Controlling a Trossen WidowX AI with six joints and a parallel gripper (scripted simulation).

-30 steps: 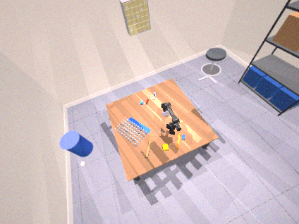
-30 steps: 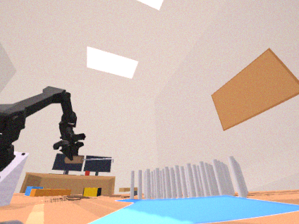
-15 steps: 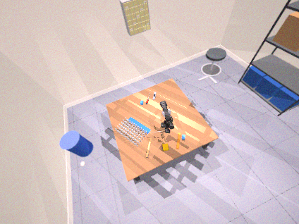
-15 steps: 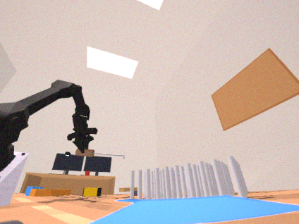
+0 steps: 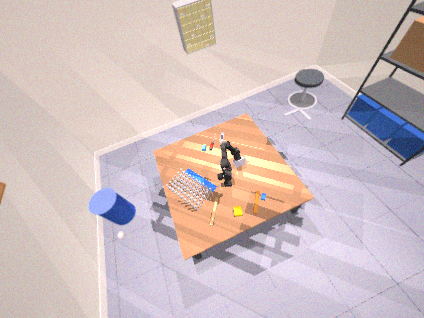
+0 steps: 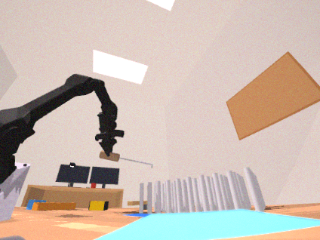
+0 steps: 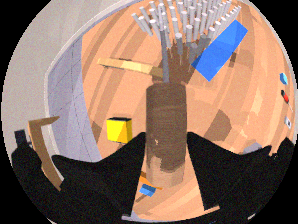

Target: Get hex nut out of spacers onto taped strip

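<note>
My gripper tip is now 300 mm to the left of the blue taped strip, 240 mm above it and 180 mm short of it. Also, from my gripper tip: orange bar (220 mm below, 210 mm to the left, 200 mm behind).
</note>
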